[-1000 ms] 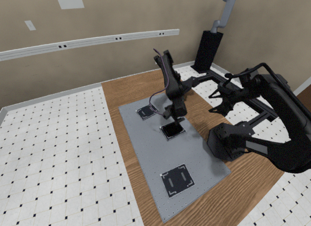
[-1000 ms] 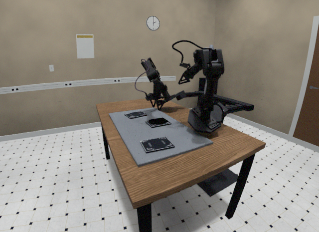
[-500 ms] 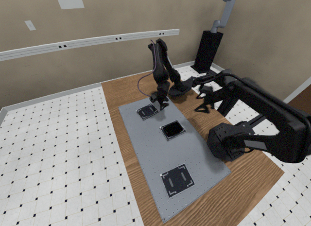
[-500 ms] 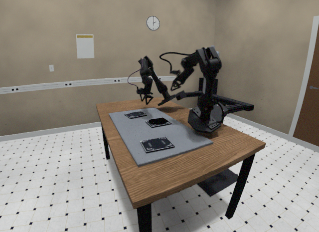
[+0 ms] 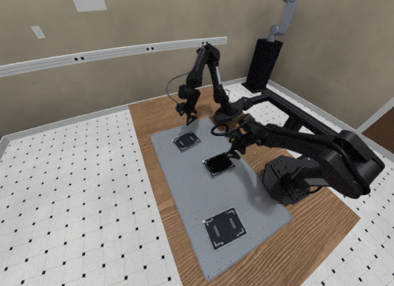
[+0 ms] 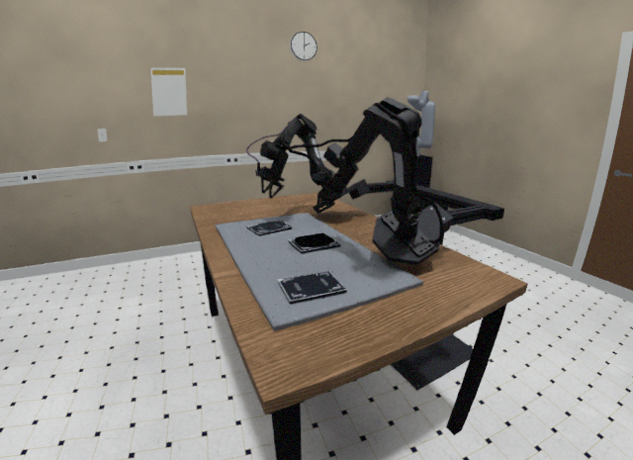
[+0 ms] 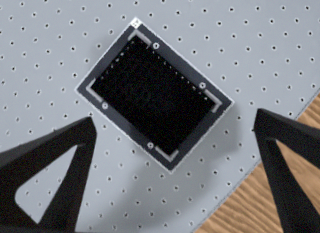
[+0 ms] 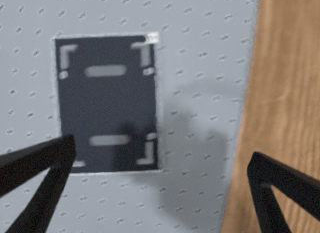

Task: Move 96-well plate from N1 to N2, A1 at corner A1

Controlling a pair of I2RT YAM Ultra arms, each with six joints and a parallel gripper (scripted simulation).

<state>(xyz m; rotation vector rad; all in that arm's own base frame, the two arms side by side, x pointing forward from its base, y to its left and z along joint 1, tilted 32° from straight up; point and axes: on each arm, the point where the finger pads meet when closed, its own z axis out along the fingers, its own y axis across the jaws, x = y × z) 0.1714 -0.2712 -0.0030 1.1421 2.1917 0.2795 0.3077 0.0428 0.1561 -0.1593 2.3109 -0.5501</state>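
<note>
My left hand is 30 mm short of the black 96-well plate and 130 mm above it.
</note>
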